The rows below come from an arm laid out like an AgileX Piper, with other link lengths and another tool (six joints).
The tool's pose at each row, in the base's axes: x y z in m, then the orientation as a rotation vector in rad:
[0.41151 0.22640 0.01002 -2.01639 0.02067 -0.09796]
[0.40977 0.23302 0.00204 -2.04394 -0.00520 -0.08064]
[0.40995 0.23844 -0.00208 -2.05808 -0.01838 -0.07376]
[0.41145 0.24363 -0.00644 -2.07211 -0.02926 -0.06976]
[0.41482 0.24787 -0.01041 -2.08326 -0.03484 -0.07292]
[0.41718 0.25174 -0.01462 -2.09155 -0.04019 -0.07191]
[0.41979 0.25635 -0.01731 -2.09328 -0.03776 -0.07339]
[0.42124 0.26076 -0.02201 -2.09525 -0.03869 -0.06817]
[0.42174 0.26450 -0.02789 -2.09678 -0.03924 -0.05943]
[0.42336 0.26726 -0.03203 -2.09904 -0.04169 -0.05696]
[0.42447 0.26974 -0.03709 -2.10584 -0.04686 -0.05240]
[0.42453 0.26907 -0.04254 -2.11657 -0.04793 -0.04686]
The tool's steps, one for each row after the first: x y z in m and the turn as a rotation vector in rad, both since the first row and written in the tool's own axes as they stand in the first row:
[-0.00260 0.00427 0.00925 -0.02628 -0.02451 -0.01148]
[-0.00299 0.00564 0.01591 -0.03990 -0.03553 -0.01816]
[-0.00206 0.00736 0.02257 -0.05357 -0.04346 -0.02447]
[0.00081 0.00920 0.02835 -0.06461 -0.04393 -0.03012]
[0.00269 0.01139 0.03383 -0.07275 -0.04716 -0.03366]
[0.00486 0.01189 0.03934 -0.07456 -0.04509 -0.03266]
[0.00576 0.01426 0.04544 -0.07644 -0.04919 -0.03107]
[0.00569 0.01795 0.05137 -0.07788 -0.05558 -0.02765]
[0.00689 0.02053 0.05576 -0.08006 -0.05842 -0.02834]
[0.00755 0.02405 0.06025 -0.08671 -0.06400 -0.03015]
[0.00732 0.02925 0.06200 -0.09738 -0.06850 -0.02878]

